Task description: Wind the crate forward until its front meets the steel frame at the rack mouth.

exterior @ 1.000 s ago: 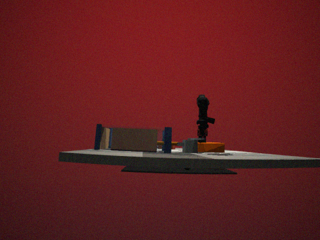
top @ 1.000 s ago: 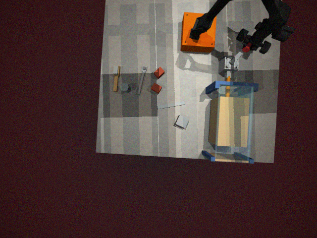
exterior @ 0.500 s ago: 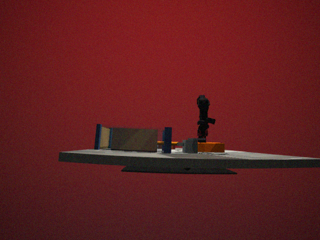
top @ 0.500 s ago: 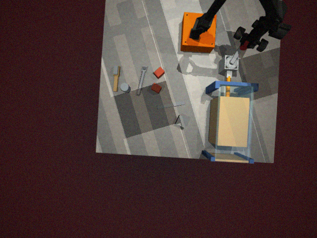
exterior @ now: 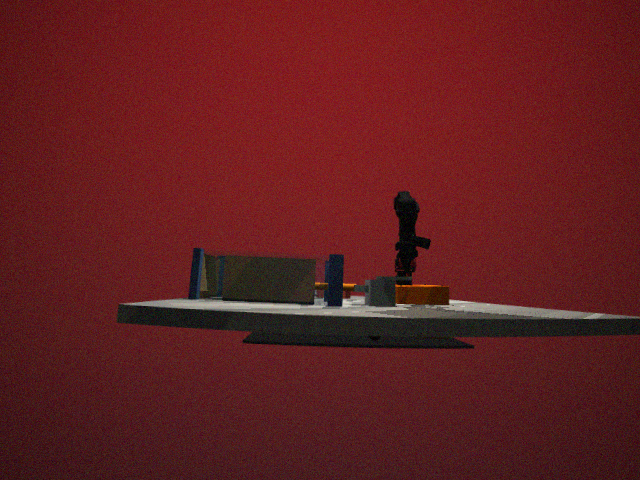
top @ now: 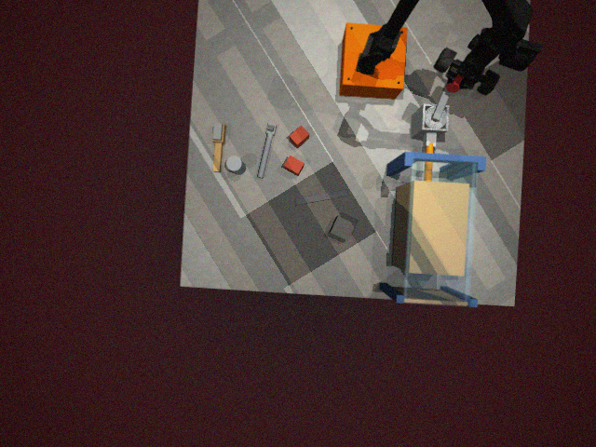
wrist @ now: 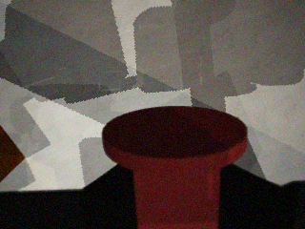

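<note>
Now: gripper tip 4 cm short of the grey crank handle, 1 cm to the left of it and 1 cm above it. Round my gripper tip: winch (8 cm ahead, 3 cm to the right, 8 cm below); then red knob (2 cm above); then blue frame (26 cm ahead, 1 cm to the left, 1 cm below).
</note>
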